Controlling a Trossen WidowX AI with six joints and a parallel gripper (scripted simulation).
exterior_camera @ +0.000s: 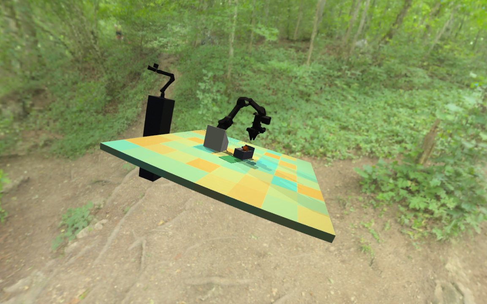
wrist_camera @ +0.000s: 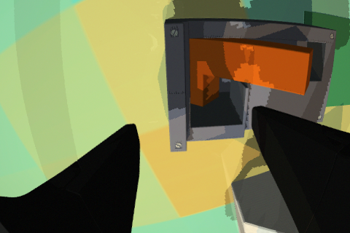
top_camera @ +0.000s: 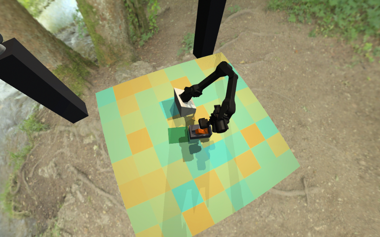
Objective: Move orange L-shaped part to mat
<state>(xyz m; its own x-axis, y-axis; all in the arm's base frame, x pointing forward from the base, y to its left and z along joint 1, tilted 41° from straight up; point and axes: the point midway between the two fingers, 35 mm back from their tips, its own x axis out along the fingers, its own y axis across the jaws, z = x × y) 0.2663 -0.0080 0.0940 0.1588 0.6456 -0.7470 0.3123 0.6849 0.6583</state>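
Right now my gripper tip is 100 mm above the orange L-shaped part, 30 mm to the left of it and 20 mm past it. From my gripper tip the other things lie so: green mat 200 mm to the right, 160 mm below, 90 mm behind.
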